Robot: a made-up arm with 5 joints.
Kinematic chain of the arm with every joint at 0, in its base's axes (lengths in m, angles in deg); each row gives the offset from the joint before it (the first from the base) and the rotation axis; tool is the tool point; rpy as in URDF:
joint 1: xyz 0 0 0.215 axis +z
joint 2: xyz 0 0 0 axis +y
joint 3: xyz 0.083 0 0.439 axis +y
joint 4: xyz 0.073 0 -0.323 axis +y
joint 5: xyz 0.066 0 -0.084 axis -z
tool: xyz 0 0 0 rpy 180 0 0
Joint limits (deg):
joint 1: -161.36..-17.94
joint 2: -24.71..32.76
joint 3: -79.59..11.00
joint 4: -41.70..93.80
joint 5: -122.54..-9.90
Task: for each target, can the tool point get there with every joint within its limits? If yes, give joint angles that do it. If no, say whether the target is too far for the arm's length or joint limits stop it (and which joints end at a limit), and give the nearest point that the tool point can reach.
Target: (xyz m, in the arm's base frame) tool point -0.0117 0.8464 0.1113
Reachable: no: joint limits stop it (at a limit: joint 2, joint 3, joint 4) | nearest point -0.0004 0.0320 0.2725 | short by 0.830 m
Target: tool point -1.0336 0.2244 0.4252
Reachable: no: too far | nearest point -0.6616 -0.2232 0.3895 | short by 0.583 m
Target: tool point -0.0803 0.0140 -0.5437
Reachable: no: joint limits stop it (at a limit: joint 1, joint 2) | nearest point -0.2030 -0.0685 0.1113 | short by 0.671 m
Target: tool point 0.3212 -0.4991 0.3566
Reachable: yes | joints -57.24 24.71 -55.74 -29.78 -96.53
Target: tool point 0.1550 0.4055 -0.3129
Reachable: no: joint limits stop it (at a limit: joint 1, joint 2) | nearest point 0.1603 -0.0519 0.1239 | short by 0.632 m
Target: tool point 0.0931 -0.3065 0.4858
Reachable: yes | joints -73.10 -18.63 -43.83 65.26 -100.57
